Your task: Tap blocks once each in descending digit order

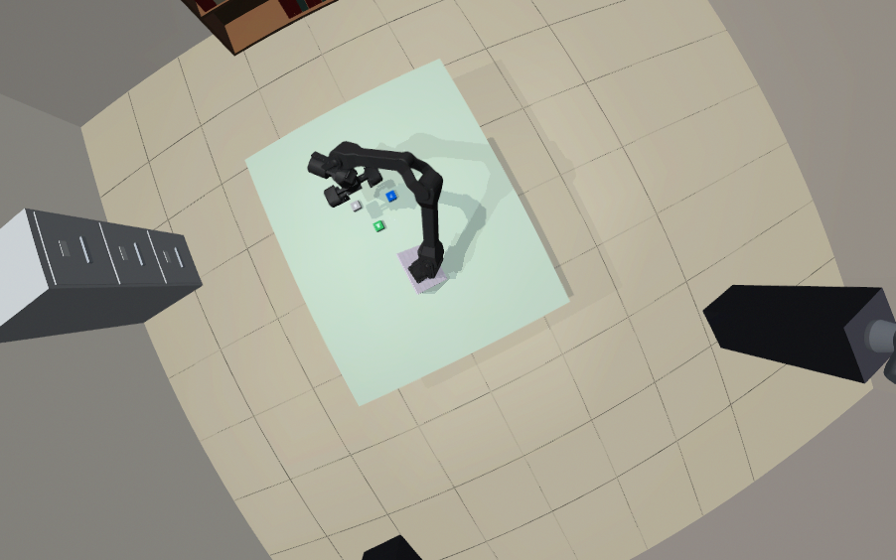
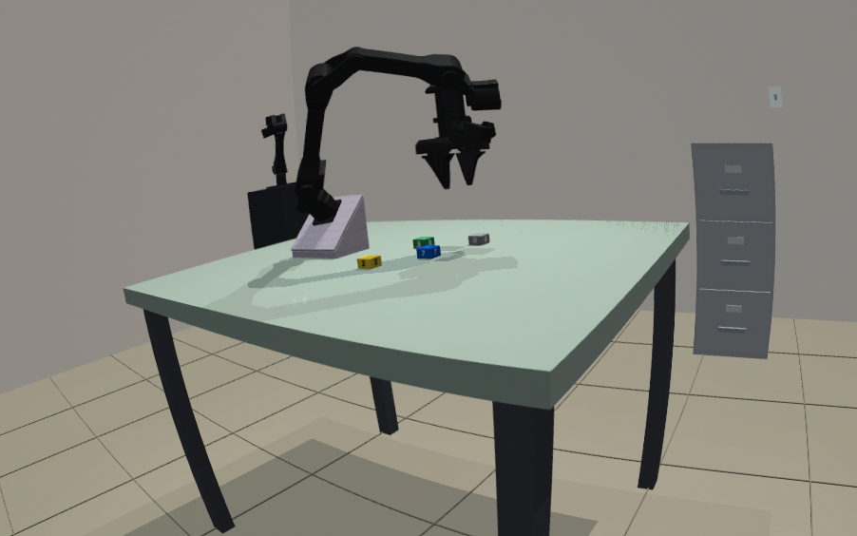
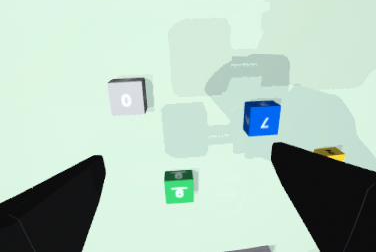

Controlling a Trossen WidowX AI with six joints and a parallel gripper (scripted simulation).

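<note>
My gripper tip is now 11 cm past the green block, 2 cm to the right of it and 11 cm above it. From my gripper tip the other things lie so: grey block marked 0: 1 cm ahead, 5 cm to the left, 11 cm below; then blue block marked 7: 4 cm behind, 8 cm to the right, 11 cm below; then yellow block marked 2: 11 cm behind, 17 cm to the right, 11 cm below.
</note>
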